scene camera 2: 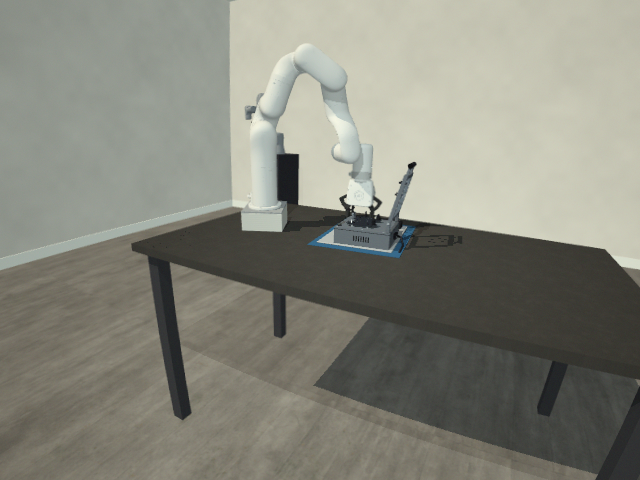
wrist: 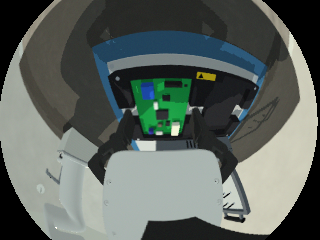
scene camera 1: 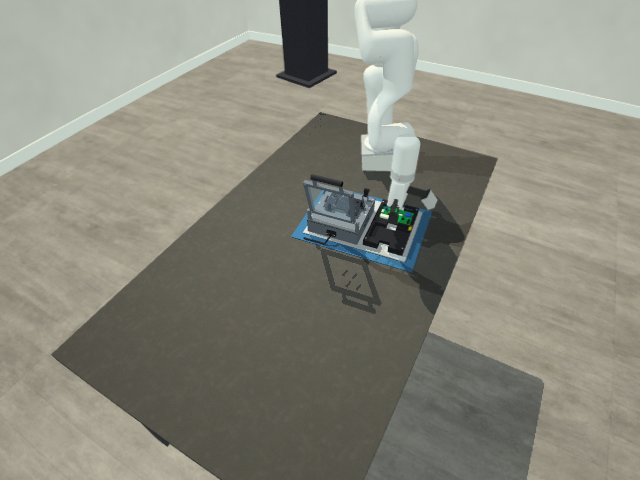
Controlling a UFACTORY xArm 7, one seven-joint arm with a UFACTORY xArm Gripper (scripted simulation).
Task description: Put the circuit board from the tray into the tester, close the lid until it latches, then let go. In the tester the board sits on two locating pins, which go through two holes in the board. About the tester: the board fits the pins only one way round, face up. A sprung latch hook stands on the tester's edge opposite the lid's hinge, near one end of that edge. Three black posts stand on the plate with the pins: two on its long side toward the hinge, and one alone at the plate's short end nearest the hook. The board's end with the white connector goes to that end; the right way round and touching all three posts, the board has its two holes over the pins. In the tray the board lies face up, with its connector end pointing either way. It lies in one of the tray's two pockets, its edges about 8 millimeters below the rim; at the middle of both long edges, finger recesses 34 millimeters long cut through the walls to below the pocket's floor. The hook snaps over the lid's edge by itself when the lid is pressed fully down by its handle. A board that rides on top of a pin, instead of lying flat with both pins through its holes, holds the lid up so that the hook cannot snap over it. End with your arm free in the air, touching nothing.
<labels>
My gripper shows in scene camera 2 (359, 220), in the wrist view and in scene camera 1. The same spot on my gripper: (scene camera 1: 393, 217) is (wrist: 208, 129).
</labels>
